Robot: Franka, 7 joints.
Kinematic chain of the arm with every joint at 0, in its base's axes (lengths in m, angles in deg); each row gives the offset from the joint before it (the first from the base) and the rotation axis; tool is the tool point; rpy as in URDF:
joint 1: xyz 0 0 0.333 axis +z
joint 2: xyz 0 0 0 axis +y
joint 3: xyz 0 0 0.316 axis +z
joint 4: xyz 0.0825 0 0 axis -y
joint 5: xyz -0.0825 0 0.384 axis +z
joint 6: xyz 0 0 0 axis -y
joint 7: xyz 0.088 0 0 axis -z
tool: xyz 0 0 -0.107 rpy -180 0 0
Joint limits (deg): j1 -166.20..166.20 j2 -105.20..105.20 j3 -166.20..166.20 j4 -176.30..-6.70 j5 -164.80..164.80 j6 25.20..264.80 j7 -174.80..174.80
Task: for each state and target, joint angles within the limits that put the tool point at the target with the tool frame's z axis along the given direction. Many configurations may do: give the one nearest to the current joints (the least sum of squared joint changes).
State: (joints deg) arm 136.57 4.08 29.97 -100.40 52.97 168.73 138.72
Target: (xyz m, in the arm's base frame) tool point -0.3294 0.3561 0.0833 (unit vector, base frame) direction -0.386 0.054 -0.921
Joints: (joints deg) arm 123.37 37.41 17.24 -125.36 93.56 176.96 138.72
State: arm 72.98 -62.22 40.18 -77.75 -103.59 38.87 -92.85
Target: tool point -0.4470 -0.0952 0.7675 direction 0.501 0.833 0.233
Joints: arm 97.74 -38.86 75.81 -89.47 -71.41 65.65 -92.85
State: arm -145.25 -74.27 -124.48 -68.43 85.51 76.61 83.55
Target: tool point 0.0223 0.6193 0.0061 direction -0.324 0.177 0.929
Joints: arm -134.34 -103.18 -133.58 -68.78 79.66 63.98 83.55
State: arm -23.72 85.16 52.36 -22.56 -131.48 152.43 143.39
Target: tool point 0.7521 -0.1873 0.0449 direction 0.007 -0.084 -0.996
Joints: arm -38.50 99.01 73.42 -42.10 -88.80 107.78 143.39
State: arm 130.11 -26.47 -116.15 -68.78 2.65 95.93 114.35
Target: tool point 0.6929 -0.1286 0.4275 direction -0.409 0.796 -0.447
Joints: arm 143.90 -68.06 -118.80 -31.89 6.37 56.25 114.35
